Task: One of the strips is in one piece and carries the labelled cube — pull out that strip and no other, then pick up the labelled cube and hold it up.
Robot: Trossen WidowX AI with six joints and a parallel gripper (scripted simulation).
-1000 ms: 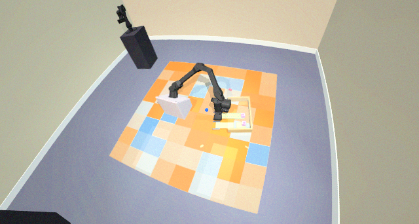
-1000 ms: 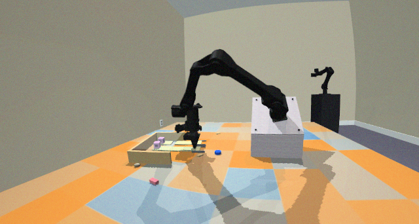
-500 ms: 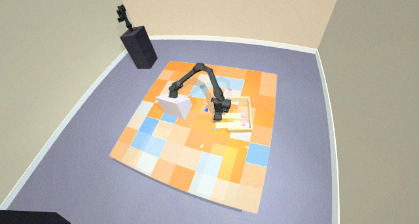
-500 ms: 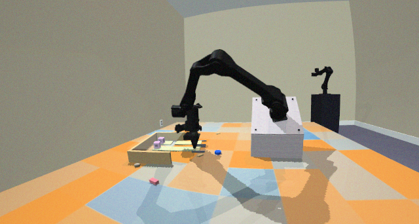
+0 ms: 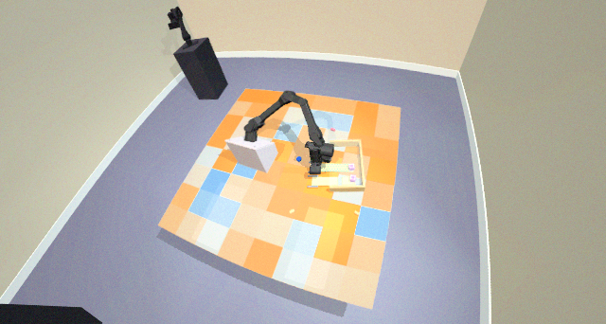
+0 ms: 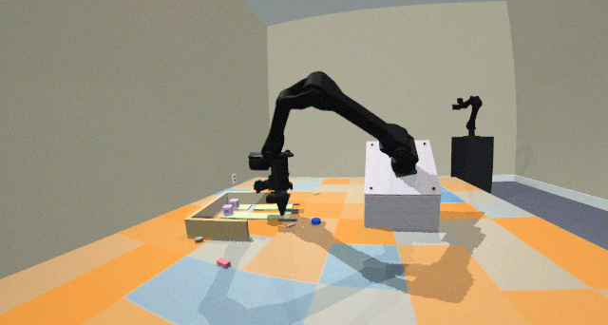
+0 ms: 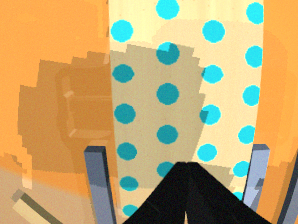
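The blue disc lies 12 cm behind my gripper tip and 4 cm to the left of it. Round my gripper tip: pink block (30 cm to the left, 5 cm ahead).
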